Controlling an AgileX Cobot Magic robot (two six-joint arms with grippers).
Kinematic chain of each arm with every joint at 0, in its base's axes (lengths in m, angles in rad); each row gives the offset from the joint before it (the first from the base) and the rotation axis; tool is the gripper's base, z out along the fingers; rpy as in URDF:
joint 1: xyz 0 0 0.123 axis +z
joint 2: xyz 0 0 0 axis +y
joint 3: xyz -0.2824 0 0.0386 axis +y
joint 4: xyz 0.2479 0 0.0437 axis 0.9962 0 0.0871
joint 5: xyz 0 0 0 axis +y
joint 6: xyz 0.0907 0 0.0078 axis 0.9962 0 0.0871
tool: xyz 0 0 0 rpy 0 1.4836 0
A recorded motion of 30 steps. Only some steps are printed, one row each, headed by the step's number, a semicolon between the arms.
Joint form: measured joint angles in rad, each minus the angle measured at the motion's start. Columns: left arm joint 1, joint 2, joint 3, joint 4, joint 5, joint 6; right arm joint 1, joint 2, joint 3, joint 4, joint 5, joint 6.
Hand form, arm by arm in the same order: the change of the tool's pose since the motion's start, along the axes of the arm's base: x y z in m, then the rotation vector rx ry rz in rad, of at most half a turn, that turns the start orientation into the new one. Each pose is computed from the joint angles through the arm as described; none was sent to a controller.
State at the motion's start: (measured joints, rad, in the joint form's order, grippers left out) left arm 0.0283 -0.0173 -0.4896 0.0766 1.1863 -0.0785; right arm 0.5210 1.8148 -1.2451 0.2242 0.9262 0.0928
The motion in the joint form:
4: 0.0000 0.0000 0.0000 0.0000 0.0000 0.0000; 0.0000 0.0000 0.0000 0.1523 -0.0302 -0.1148
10: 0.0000 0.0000 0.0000 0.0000 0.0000 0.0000; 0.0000 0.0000 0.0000 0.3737 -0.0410 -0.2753
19: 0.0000 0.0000 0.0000 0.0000 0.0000 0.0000; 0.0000 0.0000 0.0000 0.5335 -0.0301 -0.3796
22: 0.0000 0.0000 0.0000 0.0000 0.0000 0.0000; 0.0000 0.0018 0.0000 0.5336 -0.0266 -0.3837
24: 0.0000 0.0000 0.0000 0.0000 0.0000 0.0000; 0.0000 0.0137 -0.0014 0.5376 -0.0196 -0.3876
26: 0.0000 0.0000 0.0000 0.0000 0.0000 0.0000; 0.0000 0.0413 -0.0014 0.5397 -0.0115 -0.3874
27: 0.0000 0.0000 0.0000 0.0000 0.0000 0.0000; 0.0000 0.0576 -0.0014 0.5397 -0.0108 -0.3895
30: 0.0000 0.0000 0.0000 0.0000 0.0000 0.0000; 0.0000 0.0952 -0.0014 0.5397 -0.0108 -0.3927
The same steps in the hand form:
4: 0.0000 0.0000 0.0000 0.0000 0.0000 0.0000; -0.0013 0.0107 0.0033 0.1219 0.0058 0.0309
10: 0.0000 0.0000 0.0000 0.0000 0.0000 0.0000; -0.0043 0.0246 0.0099 0.2905 0.0238 0.0677
19: 0.0000 0.0000 0.0000 0.0000 0.0000 0.0000; -0.0068 0.0338 0.0161 0.4126 0.0432 0.0845
22: 0.0000 0.0000 0.0000 0.0000 0.0000 0.0000; -0.0070 0.0339 0.0154 0.4115 0.0462 0.0894
24: 0.0000 0.0000 0.0000 0.0000 0.0000 0.0000; -0.0065 0.0347 0.0116 0.4094 0.0612 0.0918
26: 0.0000 0.0000 0.0000 0.0000 0.0000 0.0000; -0.0052 0.0359 0.0016 0.3981 0.0935 0.0886
27: 0.0000 0.0000 0.0000 0.0000 0.0000 0.0000; -0.0041 0.0366 -0.0044 0.3907 0.1075 0.0876
30: 0.0000 0.0000 0.0000 0.0000 0.0000 0.0000; -0.0019 0.0379 -0.0183 0.3735 0.1391 0.0831

